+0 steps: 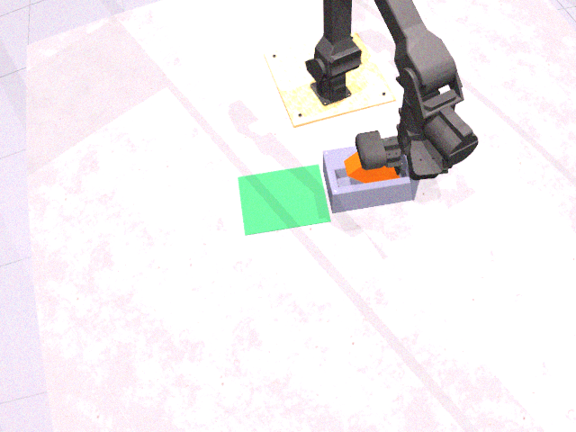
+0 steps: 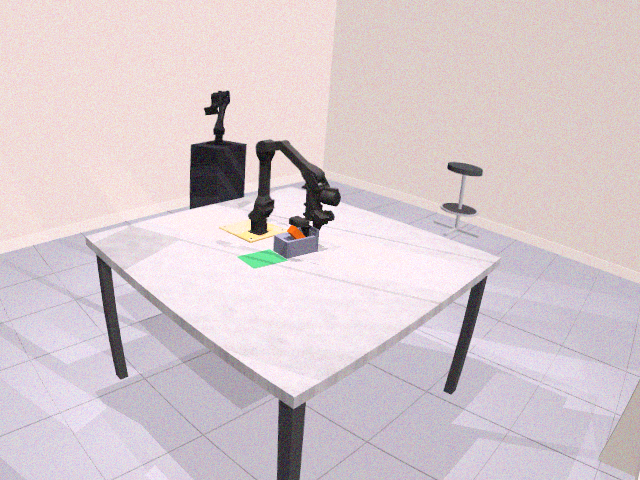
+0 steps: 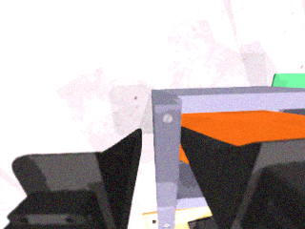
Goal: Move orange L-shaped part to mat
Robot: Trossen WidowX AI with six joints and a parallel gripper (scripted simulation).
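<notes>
The orange L-shaped part is 50 mm to the right of my gripper tip, 20 mm behind it and 10 mm above it. Round my gripper tip: grey tray: 60 mm to the right, 50 mm below, 30 mm behind; green mat: 210 mm to the right, 70 mm behind, 50 mm below.
</notes>
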